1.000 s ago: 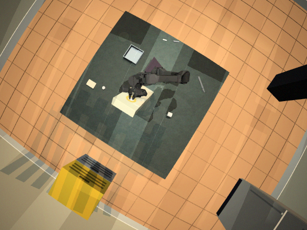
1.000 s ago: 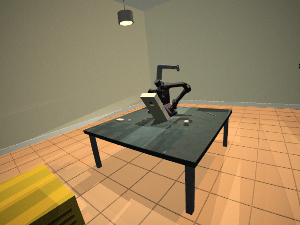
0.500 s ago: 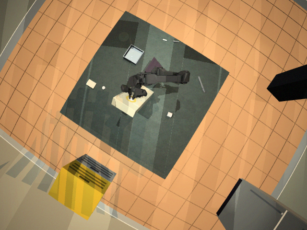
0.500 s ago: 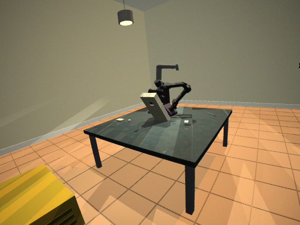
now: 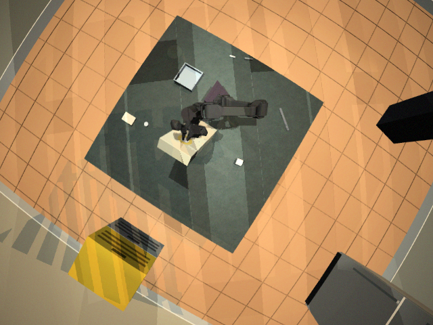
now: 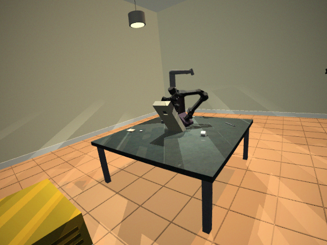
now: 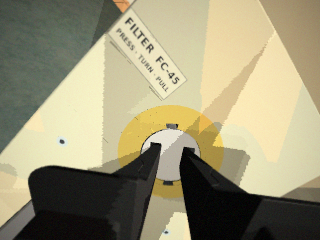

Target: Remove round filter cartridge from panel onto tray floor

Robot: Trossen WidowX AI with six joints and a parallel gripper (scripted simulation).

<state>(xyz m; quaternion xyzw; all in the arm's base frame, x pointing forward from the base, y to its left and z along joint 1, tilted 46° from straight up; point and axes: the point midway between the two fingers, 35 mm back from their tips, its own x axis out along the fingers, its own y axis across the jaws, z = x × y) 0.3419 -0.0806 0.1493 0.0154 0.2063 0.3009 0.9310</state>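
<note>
The round grey filter cartridge lies 1 cm ahead of my gripper tip and 1 cm below it. The rest, counted from my gripper tip: cream block: 14 cm ahead, 48 cm to the right, 25 cm below; service panel: 4 cm behind, 1 cm to the right, 8 cm below; pale blue tray: 36 cm behind, 34 cm to the right, 25 cm below.
</note>
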